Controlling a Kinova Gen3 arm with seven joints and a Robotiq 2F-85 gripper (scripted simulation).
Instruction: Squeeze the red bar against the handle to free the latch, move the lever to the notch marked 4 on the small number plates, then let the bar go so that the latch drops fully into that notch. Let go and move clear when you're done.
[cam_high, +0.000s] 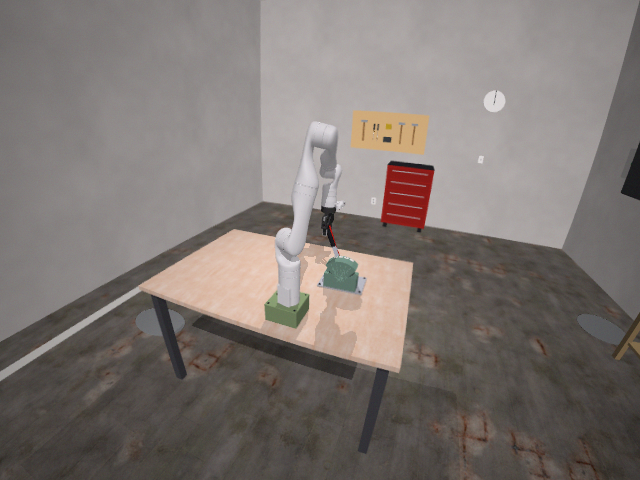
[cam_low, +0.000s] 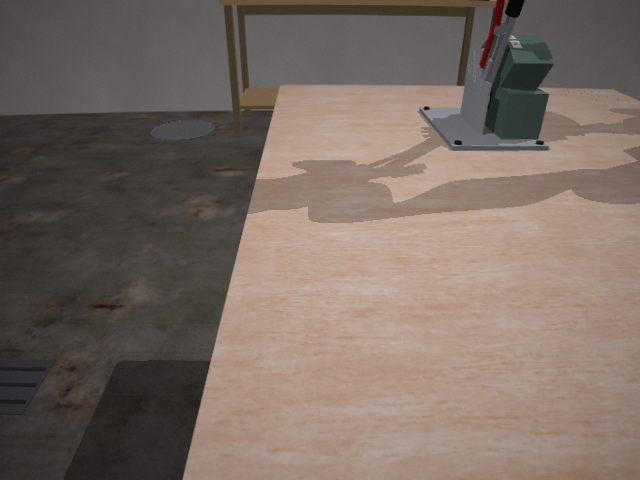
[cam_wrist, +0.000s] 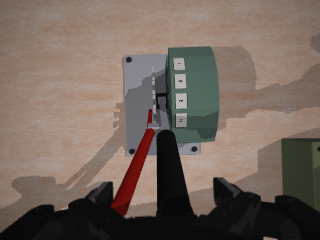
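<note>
Now: hand 10 cm above the red bar, 4 cm to the left of it and 3 cm short of it.
</note>
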